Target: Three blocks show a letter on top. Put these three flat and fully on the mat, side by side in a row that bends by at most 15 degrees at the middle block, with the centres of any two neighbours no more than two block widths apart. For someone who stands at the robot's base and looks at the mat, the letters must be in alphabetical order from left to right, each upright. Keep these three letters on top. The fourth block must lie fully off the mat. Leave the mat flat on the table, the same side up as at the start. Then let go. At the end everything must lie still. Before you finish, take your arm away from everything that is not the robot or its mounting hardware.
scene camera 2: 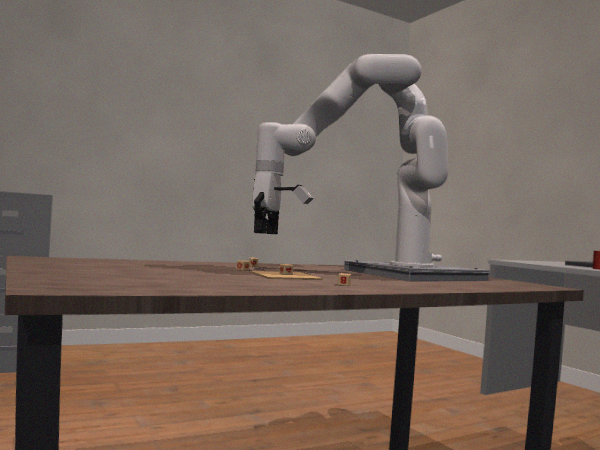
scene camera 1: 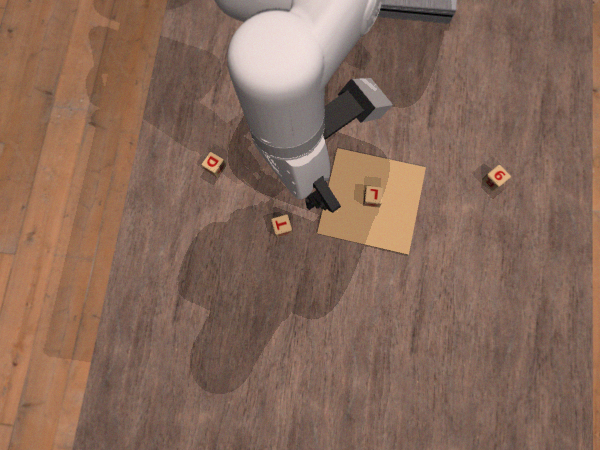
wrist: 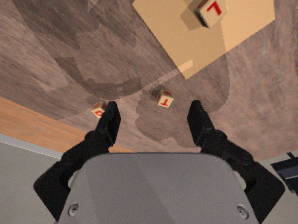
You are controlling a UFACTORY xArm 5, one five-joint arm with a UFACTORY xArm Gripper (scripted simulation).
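Note:
Scene camera 1 gives me my gripper point(scene camera 1: 296, 175) together with a mat point(scene camera 1: 390, 226). In scene camera 2 I see my gripper point(scene camera 2: 266, 233) again, and the wrist view shows my gripper point(wrist: 153, 109) too.

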